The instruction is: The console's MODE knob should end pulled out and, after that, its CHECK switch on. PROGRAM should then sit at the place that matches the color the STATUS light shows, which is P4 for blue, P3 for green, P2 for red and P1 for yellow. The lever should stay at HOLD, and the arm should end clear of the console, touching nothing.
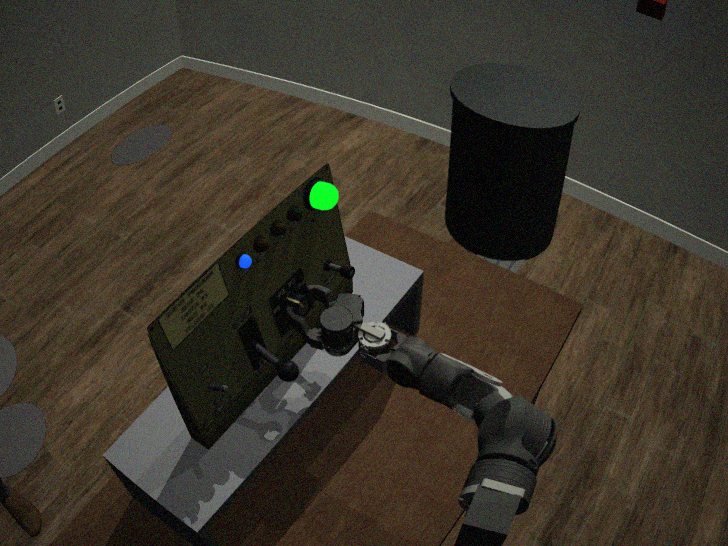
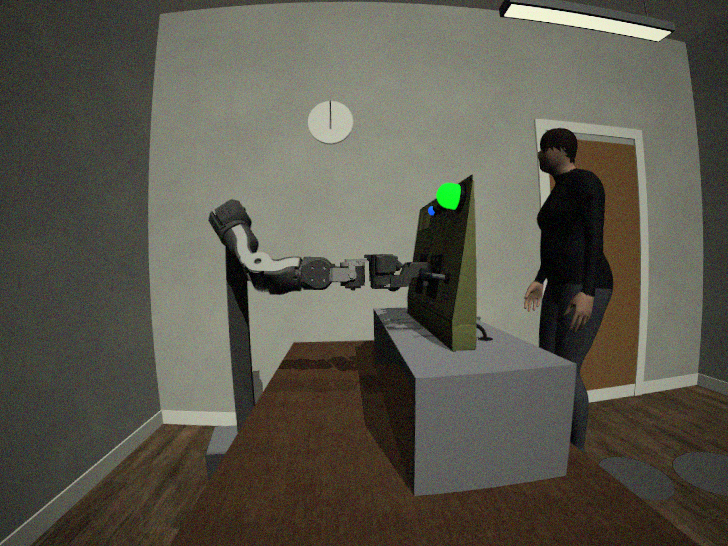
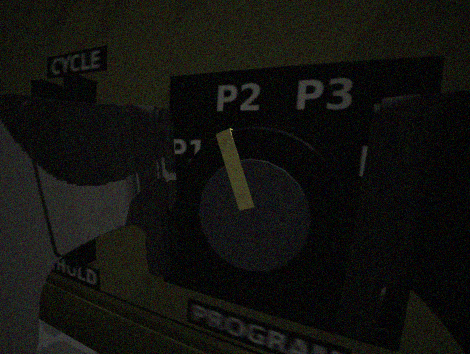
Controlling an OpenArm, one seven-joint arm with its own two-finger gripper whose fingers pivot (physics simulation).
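The console (image 1: 185, 376) (image 2: 464, 299) has a large green lamp (image 1: 323, 195) (image 2: 448, 195) and a small blue lamp (image 1: 245, 261) (image 2: 431, 210) lit; which is STATUS is unreadable. The PROGRAM knob (image 1: 295, 302) (image 3: 255, 225) has its yellow pointer up-left, near P2. My gripper (image 1: 304, 304) (image 2: 421, 272) (image 3: 254, 200) is open, its fingers either side of the knob with gaps. A black-capped stem (image 1: 339, 270) (image 2: 435, 276) stands out right of it, possibly MODE. The ball-ended lever (image 1: 286, 369) points outward; its exact slot position is unclear. A small toggle (image 1: 218, 387), possibly CHECK, is at lower left, its state unclear.
The console stands on a grey block (image 1: 385, 264) (image 2: 493, 429) over a brown mat (image 1: 499, 311) (image 2: 294, 470). A large dark cylinder (image 1: 508, 182) stands behind the mat. A person (image 2: 573, 235) stands behind the console. Three dark lamps (image 1: 278, 227) sit between the lit ones.
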